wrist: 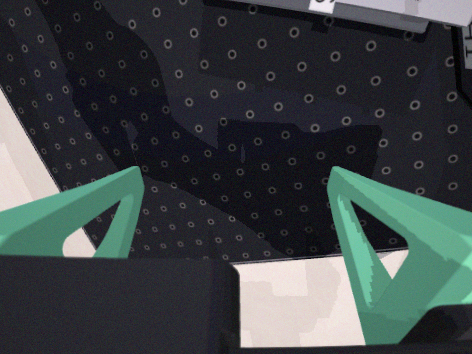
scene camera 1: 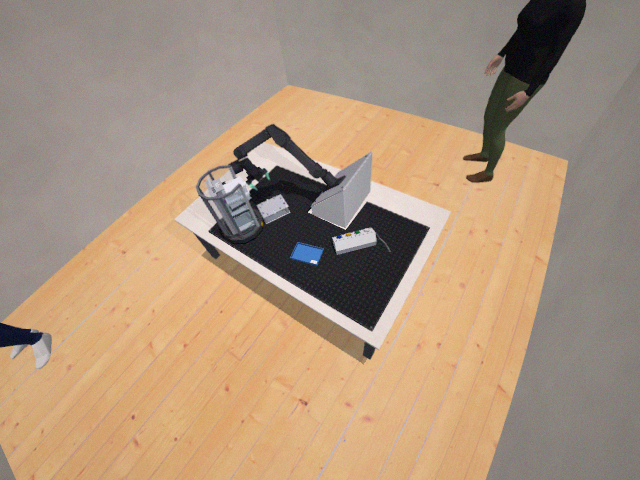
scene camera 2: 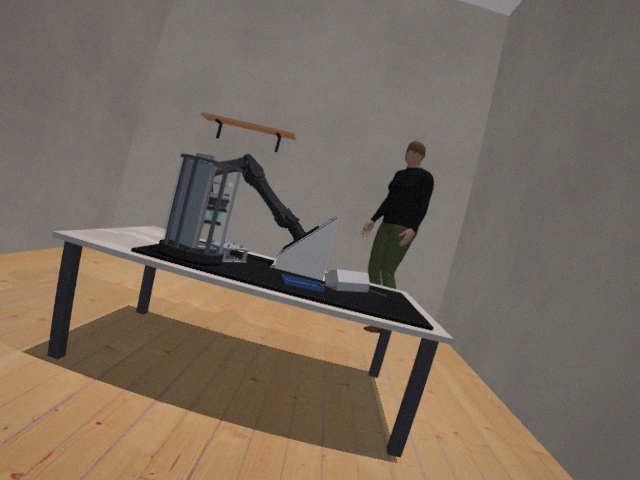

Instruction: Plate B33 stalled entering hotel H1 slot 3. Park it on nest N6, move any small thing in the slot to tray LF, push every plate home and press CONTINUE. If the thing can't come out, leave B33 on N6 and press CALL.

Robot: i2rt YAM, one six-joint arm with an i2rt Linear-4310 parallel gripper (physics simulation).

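Seen in the pictures: gripper, fingertip midpoint: (wrist: 235, 177) (scene camera 1: 263, 185) (scene camera 2: 208, 226); arm's base, origin of the base link: (scene camera 1: 334, 184) (scene camera 2: 301, 238).
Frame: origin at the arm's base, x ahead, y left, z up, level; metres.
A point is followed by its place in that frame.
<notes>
Hotel H1 (scene camera 1: 238, 238) {z -0.104, x 0.545, y -0.287 m} (scene camera 2: 192, 206) {z 0.050, x 0.568, y -0.350 m} is a round grey-barred tower at the table's left end. Pale plates show inside; B33, slot 3 and any small thing cannot be made out. Nest N6 (scene camera 1: 273, 207) {z -0.090, x 0.271, y -0.259 m} (scene camera 2: 235, 254) (wrist: 442, 11) {z -0.090, x 0.301, y -0.352 m} is a whitish block beside the hotel; part of its edge and label shows at the top of the wrist view. My gripper (scene camera 1: 260, 181) {z -0.043, x 0.192, y -0.403 m} (wrist: 235, 177) {z -0.043, x 0.192, y -0.403 m} is open and empty, its green fingers wide apart above the mat, beside the hotel and the nest. Blue tray LF (scene camera 1: 306, 252) {z -0.148, x 0.385, y 0.077 m} (scene camera 2: 302, 282) {z -0.148, x 0.341, y 0.084 m} lies on the mat. The button box (scene camera 1: 355, 243) {z -0.097, x 0.220, y 0.285 m} (scene camera 2: 351, 280) {z -0.104, x 0.236, y 0.276 m} has blue, yellow and green buttons.
A grey wedge stand (scene camera 1: 354, 193) {z 0.016, x 0.012, y 0.145 m} (scene camera 2: 312, 250) {z -0.031, x 0.131, y 0.076 m} carries the arm's base behind the mat. Part of a black-and-white label (wrist: 468, 47) {z -0.130, x 0.332, y -0.376 m} shows at the wrist view's right edge. A person (scene camera 1: 537, 46) (scene camera 2: 410, 196) stands behind the table. Another person's foot (scene camera 1: 42, 351) shows at lower left.
</notes>
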